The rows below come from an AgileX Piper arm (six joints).
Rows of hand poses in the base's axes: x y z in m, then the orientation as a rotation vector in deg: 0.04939, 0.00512, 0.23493, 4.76, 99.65, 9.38; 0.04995, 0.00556, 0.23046, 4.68, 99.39, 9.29; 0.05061, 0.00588, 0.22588, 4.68, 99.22, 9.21; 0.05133, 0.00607, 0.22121, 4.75, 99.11, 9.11; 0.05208, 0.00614, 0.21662, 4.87, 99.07, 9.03; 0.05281, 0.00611, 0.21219, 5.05, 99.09, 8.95; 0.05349, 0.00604, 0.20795, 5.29, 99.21, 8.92; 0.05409, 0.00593, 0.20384, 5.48, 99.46, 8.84; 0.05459, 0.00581, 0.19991, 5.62, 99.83, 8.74; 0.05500, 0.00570, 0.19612, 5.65, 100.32, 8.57; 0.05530, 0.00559, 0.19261, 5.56, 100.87, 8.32; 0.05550, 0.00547, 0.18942, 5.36, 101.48, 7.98; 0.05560, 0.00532, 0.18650, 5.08, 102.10, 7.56; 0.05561, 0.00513, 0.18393, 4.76, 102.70, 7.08
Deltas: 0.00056, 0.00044, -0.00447, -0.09, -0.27, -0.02; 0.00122, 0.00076, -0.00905, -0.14, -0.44, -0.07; 0.00194, 0.00095, -0.01372, -0.16, -0.54, -0.19; 0.00269, 0.00102, -0.01831, -0.15, -0.57, -0.31; 0.00342, 0.00099, -0.02274, -0.10, -0.54, -0.48; 0.00410, 0.00092, -0.02698, 0.01, -0.40, -0.65; 0.00470, 0.00081, -0.03109, 0.05, -0.13, -0.80; 0.00520, 0.00069, -0.03502, 0.05, 0.25, -0.92; 0.00561, 0.00058, -0.03881, -0.07, 0.74, -1.00; 0.00591, 0.00047, -0.04232, -0.31, 1.28, -1.04; 0.00611, 0.00035, -0.04551, -0.68, 1.86, -1.05; 0.00621, 0.00020, -0.04843, -1.14, 2.46, -1.06; 0.00622, 0.00001, -0.05100, -1.66, 3.03, -1.07
